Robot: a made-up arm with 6 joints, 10 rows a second.
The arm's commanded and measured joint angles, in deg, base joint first. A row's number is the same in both.
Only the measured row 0 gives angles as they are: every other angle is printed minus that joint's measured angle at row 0.
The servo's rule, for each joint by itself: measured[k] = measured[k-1] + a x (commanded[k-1-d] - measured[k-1]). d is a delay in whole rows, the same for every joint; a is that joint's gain. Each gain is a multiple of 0.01, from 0.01 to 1. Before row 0 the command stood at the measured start. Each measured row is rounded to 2 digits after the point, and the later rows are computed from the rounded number. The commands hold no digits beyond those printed.
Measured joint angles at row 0:
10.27 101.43 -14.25 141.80 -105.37 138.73
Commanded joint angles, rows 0 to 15:
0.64 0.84 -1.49 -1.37 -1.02 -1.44
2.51 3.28 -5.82 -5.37 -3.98 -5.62
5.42 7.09 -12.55 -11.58 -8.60 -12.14
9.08 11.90 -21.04 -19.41 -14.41 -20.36
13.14 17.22 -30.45 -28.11 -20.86 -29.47
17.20 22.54 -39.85 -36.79 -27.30 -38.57
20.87 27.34 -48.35 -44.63 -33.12 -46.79
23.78 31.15 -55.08 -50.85 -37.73 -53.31
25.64 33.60 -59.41 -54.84 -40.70 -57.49
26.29 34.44 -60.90 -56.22 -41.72 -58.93
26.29 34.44 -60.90 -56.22 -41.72 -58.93
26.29 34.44 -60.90 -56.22 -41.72 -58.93
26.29 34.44 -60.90 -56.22 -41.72 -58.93
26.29 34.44 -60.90 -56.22 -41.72 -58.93
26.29 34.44 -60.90 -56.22 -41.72 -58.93
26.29 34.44 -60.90 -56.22 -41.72 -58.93
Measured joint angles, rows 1 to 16:
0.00 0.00 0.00 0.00 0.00 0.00
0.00 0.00 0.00 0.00 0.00 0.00
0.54 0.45 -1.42 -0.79 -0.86 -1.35
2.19 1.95 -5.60 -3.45 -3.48 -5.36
4.90 4.67 -12.20 -8.17 -7.78 -11.73
8.41 8.50 -20.60 -14.69 -13.35 -19.84
12.38 13.12 -29.96 -22.47 -19.66 -28.89
16.43 18.11 -39.36 -30.78 -26.08 -37.99
20.16 23.00 -47.90 -38.81 -31.99 -46.26
23.20 27.32 -54.72 -45.79 -36.81 -52.89
25.25 30.65 -59.18 -51.04 -40.08 -57.21
26.12 32.66 -60.81 -54.04 -41.46 -58.83
26.26 33.60 -60.90 -55.30 -41.68 -58.92
26.29 34.05 -60.90 -55.83 -41.71 -58.93
26.29 34.26 -60.90 -56.06 -41.72 -58.93
26.29 34.36 -60.90 -56.15 -41.72 -58.93
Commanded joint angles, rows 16 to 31:
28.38 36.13 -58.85 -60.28 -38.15 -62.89
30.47 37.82 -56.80 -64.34 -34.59 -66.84
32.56 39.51 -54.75 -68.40 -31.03 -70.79
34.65 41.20 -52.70 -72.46 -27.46 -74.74
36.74 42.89 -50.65 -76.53 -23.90 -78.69
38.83 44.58 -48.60 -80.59 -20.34 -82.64
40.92 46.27 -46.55 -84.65 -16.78 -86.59
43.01 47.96 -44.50 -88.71 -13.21 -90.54
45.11 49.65 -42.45 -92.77 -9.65 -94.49
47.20 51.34 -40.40 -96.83 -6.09 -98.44
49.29 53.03 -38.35 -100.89 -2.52 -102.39
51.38 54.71 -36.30 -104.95 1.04 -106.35
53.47 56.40 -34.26 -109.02 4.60 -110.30
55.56 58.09 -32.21 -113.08 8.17 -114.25
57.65 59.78 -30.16 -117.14 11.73 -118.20
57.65 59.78 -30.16 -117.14 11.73 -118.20
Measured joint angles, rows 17 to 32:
26.29 34.40 -60.90 -56.19 -41.72 -58.93
26.29 34.42 -60.90 -56.21 -41.72 -58.93
28.05 35.33 -58.95 -58.57 -38.72 -62.65
30.08 36.65 -56.91 -61.92 -35.25 -66.59
32.16 38.17 -54.86 -65.68 -31.71 -70.54
34.25 39.78 -52.81 -69.61 -28.14 -74.49
36.34 41.43 -50.76 -73.62 -24.58 -78.44
38.43 43.10 -48.71 -77.66 -21.02 -82.39
40.52 44.78 -46.66 -81.71 -17.46 -86.34
42.61 46.47 -44.61 -85.77 -13.89 -90.29
44.71 48.16 -42.56 -89.83 -10.33 -94.24
46.80 49.85 -40.51 -93.89 -6.77 -98.19
48.89 51.54 -38.46 -97.95 -3.20 -102.14
50.98 53.22 -36.41 -102.01 0.36 -106.10
53.07 54.91 -34.37 -106.08 3.92 -110.05
55.16 56.60 -32.32 -110.14 7.49 -114.00

